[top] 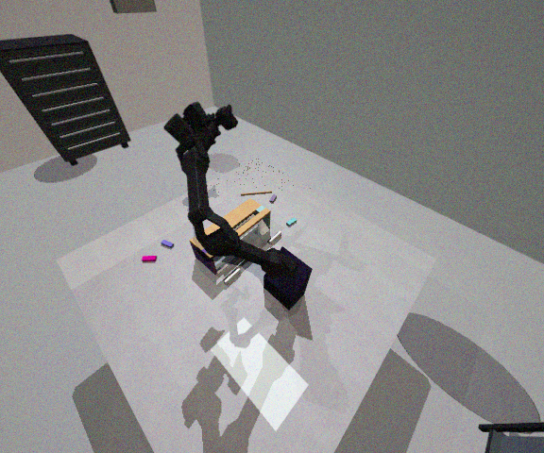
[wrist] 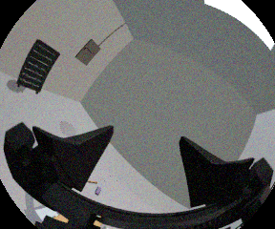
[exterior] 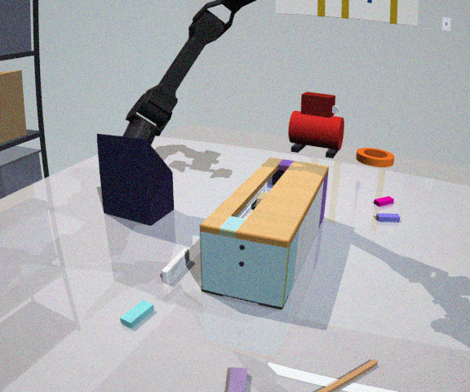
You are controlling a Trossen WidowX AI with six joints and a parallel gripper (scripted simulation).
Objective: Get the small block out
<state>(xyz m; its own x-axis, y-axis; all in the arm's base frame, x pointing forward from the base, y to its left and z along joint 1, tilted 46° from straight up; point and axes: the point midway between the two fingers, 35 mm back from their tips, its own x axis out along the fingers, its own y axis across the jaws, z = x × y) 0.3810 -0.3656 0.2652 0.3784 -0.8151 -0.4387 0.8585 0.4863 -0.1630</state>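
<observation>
Now: gripper tip 52 cm above the tan block, 10 cm past it and 9 cm to the right of it. Round my gripper tip: purple brick (60 cm below, 31 cm to the left, 16 cm ahead); box (54 cm below, 11 cm behind, 7 cm to the left); cyan block (60 cm below, 24 cm to the right, 20 cm behind).
</observation>
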